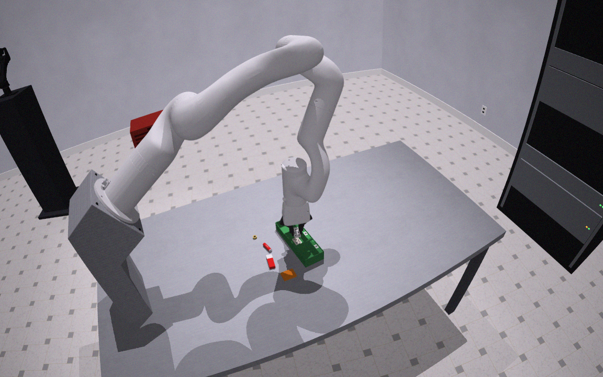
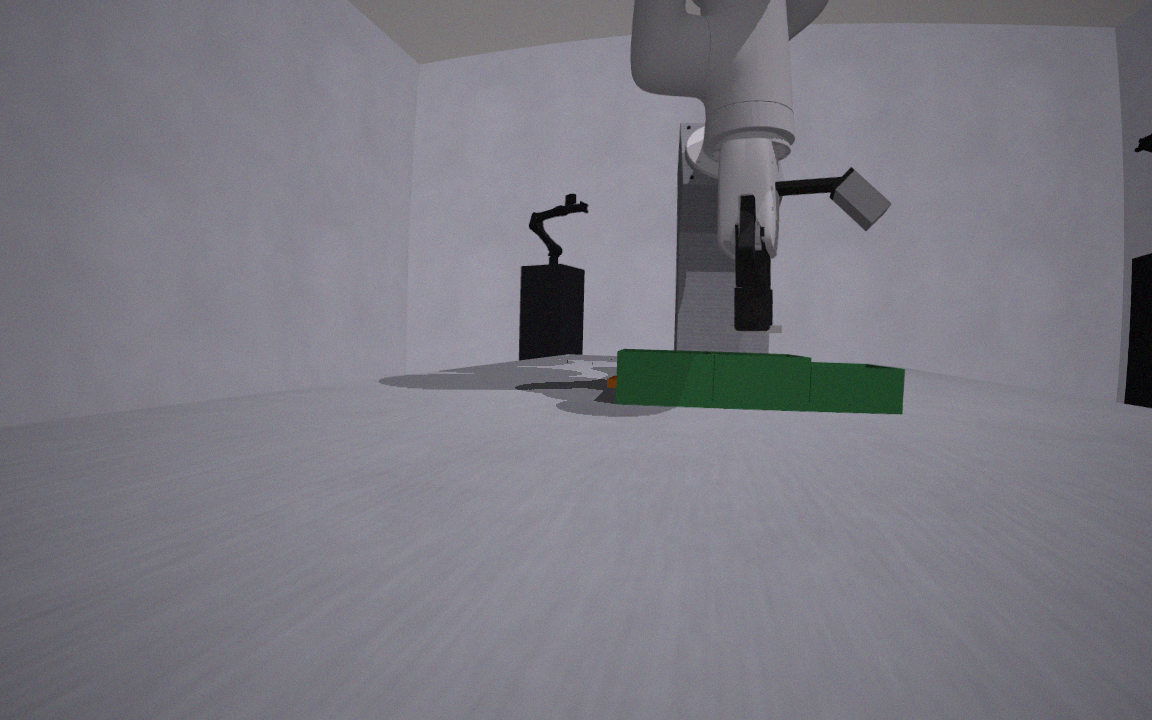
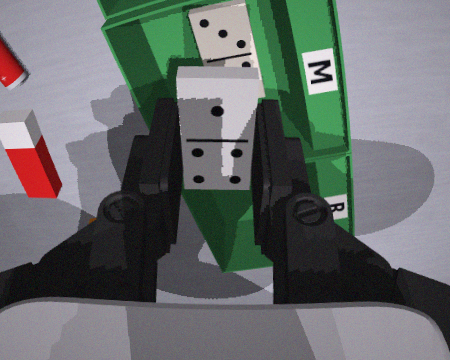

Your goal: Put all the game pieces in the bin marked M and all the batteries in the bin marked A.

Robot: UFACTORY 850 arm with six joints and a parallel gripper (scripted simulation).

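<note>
The green bin is 7 cm below my hand and 1 cm ahead of it. Also, from my hand: orange flat block 16 cm to the right, 8 cm below, 6 cm behind; yellow nut 17 cm behind, 8 cm below, 7 cm to the left; red cylindrical battery 12 cm behind, 8 cm below.
</note>
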